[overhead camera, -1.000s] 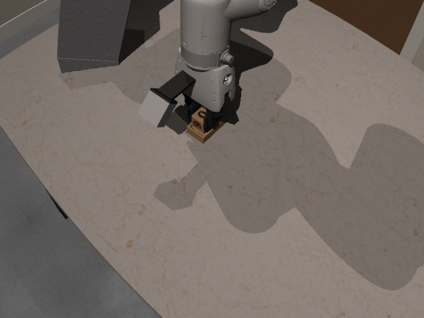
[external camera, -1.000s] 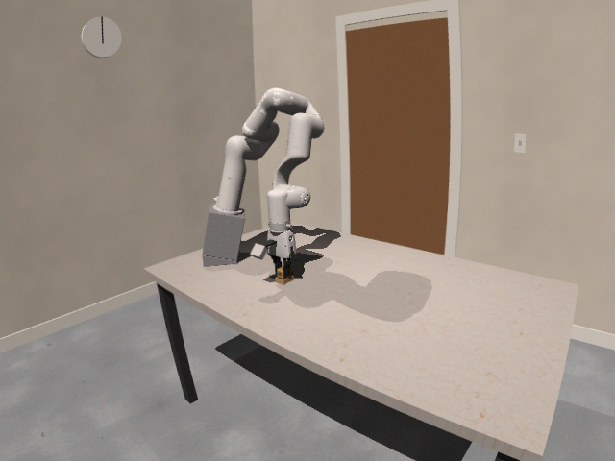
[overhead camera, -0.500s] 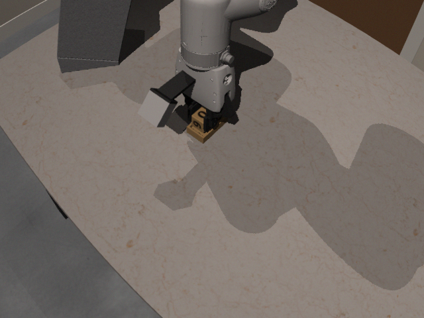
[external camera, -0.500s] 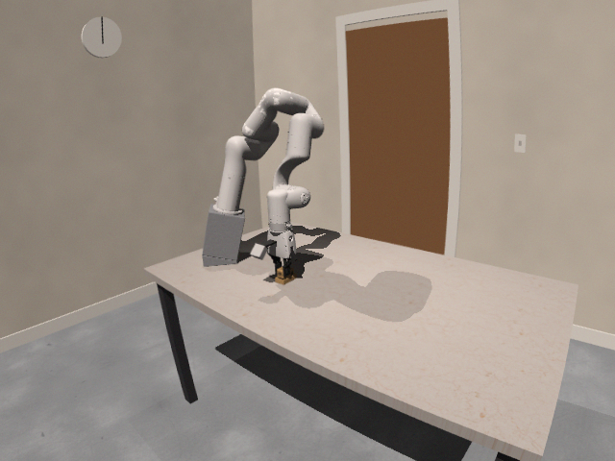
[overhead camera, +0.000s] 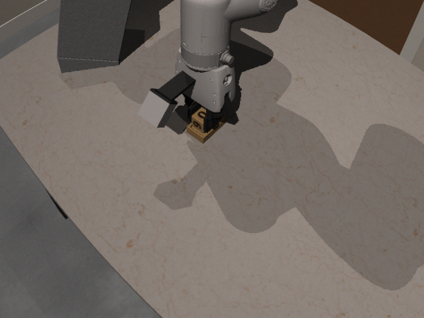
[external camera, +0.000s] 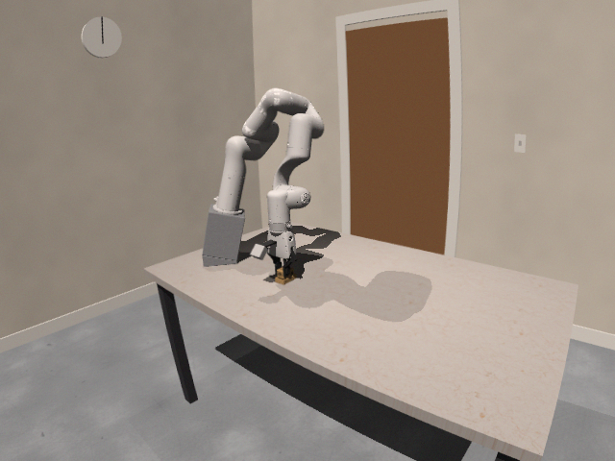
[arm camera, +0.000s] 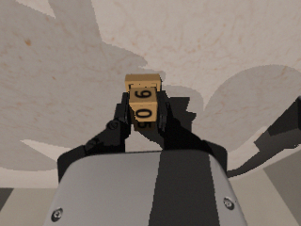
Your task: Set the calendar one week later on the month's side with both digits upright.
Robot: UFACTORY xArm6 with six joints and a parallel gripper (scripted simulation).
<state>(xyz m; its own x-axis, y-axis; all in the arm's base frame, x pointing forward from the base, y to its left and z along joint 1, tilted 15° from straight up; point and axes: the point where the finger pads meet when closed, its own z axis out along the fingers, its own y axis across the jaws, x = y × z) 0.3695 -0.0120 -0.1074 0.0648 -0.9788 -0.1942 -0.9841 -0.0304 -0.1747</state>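
Right now the wooden tray is 2 cm to the left of my hand and 4 cm below it.
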